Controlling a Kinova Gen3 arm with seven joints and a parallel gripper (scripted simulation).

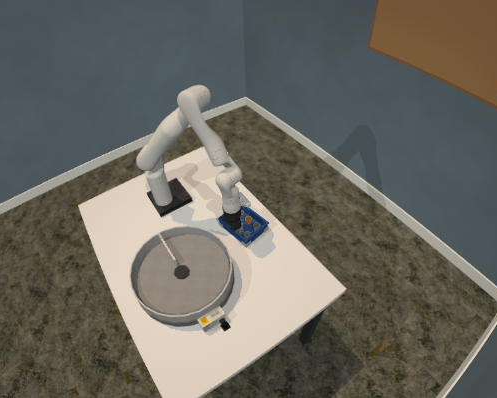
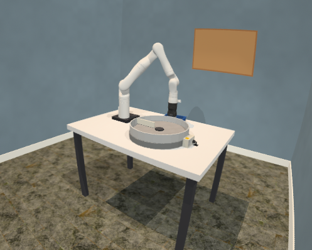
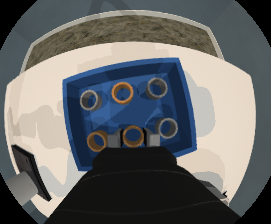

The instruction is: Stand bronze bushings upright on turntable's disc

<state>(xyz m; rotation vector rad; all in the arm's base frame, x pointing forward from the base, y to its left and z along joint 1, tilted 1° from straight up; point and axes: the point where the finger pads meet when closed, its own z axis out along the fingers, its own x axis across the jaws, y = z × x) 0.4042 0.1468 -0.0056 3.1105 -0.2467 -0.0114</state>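
The blue crate lies 3 cm to the left of my hand. Also, from my hand: grey turntable disc: 34 cm to the right, 2 cm ahead, 2 cm above.
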